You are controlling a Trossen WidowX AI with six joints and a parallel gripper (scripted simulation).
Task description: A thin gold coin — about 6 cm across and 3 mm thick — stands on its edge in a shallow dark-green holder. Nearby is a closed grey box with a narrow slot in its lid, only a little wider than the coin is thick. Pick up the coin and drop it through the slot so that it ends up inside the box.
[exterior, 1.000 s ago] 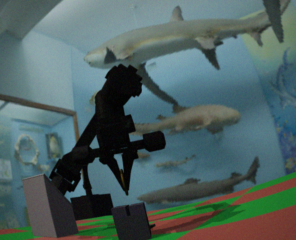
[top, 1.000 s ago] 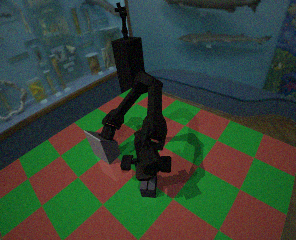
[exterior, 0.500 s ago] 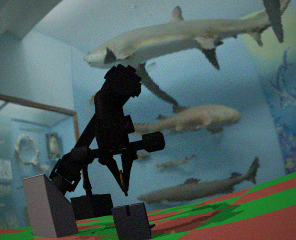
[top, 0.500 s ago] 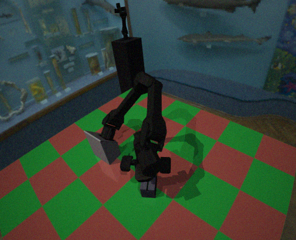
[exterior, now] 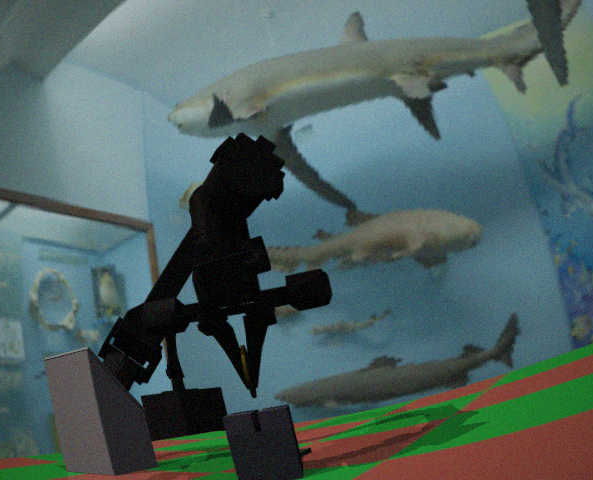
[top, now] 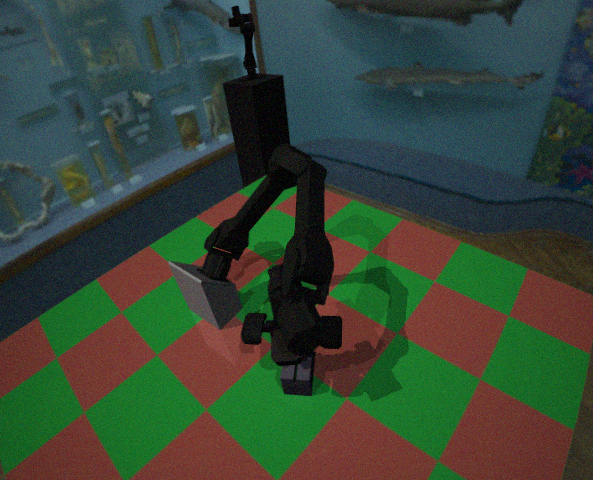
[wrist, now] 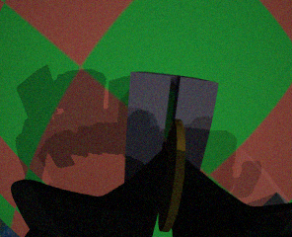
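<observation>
The gold coin is 20 mm above my gripper tip.
</observation>
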